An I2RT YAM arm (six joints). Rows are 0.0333 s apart.
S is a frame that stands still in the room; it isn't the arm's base.
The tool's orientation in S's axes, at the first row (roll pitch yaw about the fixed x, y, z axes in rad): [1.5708 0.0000 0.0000]
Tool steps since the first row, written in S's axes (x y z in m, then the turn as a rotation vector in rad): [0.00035 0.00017 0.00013 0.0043 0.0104 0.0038]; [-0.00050 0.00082 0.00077 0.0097 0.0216 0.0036]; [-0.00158 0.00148 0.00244 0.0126 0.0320 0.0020]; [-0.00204 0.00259 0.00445 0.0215 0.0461 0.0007]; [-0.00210 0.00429 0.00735 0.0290 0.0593 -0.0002]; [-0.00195 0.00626 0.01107 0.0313 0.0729 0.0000]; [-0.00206 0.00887 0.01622 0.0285 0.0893 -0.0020]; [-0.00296 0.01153 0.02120 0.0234 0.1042 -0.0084]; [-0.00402 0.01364 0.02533 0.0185 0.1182 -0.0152]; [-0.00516 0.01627 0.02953 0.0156 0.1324 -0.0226]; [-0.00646 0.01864 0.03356 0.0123 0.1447 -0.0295]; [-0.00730 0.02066 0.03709 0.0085 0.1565 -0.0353]
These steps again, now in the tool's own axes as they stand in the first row. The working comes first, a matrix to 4 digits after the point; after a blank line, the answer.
The tool's axes in the first row as the columns of a matrix, in S's axes (used below as rounded here):
[1.0000 0.0000 0.0000]
[0.0000 0.0000 -1.0000]
[0.0000 1.0000 0.0000]

[0.00035 0.00013 -0.00017 0.0043 0.0038 -0.0104]; [-0.00050 0.00077 -0.00082 0.0097 0.0036 -0.0216]; [-0.00158 0.00244 -0.00148 0.0126 0.0020 -0.0320]; [-0.00204 0.00445 -0.00259 0.0215 0.0007 -0.0461]; [-0.00210 0.00735 -0.00429 0.0290 -0.0002 -0.0593]; [-0.00195 0.01107 -0.00626 0.0313 0.0000 -0.0729]; [-0.00206 0.01622 -0.00887 0.0285 -0.0020 -0.0893]; [-0.00296 0.02120 -0.01153 0.0234 -0.0084 -0.1042]; [-0.00402 0.02533 -0.01364 0.0185 -0.0152 -0.1182]; [-0.00516 0.02953 -0.01627 0.0156 -0.0226 -0.1324]; [-0.00646 0.03356 -0.01864 0.0123 -0.0295 -0.1447]; [-0.00730 0.03709 -0.02066 0.0085 -0.0353 -0.1565]
